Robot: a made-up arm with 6 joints. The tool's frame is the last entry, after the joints.
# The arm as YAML. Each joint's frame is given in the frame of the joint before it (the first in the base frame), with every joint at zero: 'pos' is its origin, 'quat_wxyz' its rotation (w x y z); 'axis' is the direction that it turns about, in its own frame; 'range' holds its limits. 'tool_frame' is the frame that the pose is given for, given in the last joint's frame.
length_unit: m
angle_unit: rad
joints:
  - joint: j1
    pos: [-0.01, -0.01, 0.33]
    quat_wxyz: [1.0, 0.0, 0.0, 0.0]
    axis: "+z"
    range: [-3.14, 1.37]
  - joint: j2
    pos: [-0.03, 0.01, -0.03]
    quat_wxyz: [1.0, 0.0, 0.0, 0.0]
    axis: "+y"
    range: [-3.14, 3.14]
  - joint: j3
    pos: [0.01, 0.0, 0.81]
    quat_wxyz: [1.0, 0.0, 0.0, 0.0]
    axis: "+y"
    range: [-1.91, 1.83]
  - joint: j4
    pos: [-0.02, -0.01, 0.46]
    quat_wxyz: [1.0, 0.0, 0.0, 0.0]
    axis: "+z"
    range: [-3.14, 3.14]
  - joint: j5
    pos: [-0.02, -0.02, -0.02]
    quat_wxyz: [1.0, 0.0, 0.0, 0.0]
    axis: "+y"
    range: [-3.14, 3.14]
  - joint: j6
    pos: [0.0, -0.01, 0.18]
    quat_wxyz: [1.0, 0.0, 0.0, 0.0]
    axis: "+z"
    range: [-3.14, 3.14]
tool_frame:
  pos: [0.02, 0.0, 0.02]
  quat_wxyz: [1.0, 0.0, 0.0, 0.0]
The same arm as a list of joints. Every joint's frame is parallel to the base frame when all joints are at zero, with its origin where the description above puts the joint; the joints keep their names.
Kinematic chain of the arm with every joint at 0, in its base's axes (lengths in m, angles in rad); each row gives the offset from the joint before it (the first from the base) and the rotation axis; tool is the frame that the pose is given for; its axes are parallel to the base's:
j1: xyz -0.01 -0.01 0.33 axis +z
j2: xyz -0.03 0.01 -0.03 axis +y
j3: xyz 0.01 0 0.81 axis +y
j4: xyz -0.02 -0.01 0.46 axis +z
j5: xyz -0.02 -0.02 -0.02 axis +y
j6: xyz 0 -0.01 0.18 axis +z
tool: xyz 0.02 0 0.02
Joint limits (rad, base to tool): -3.14..1.37 -3.14..3.14 -1.91..1.83 -3.14..3.14 -3.14..3.14 -3.14..3.14

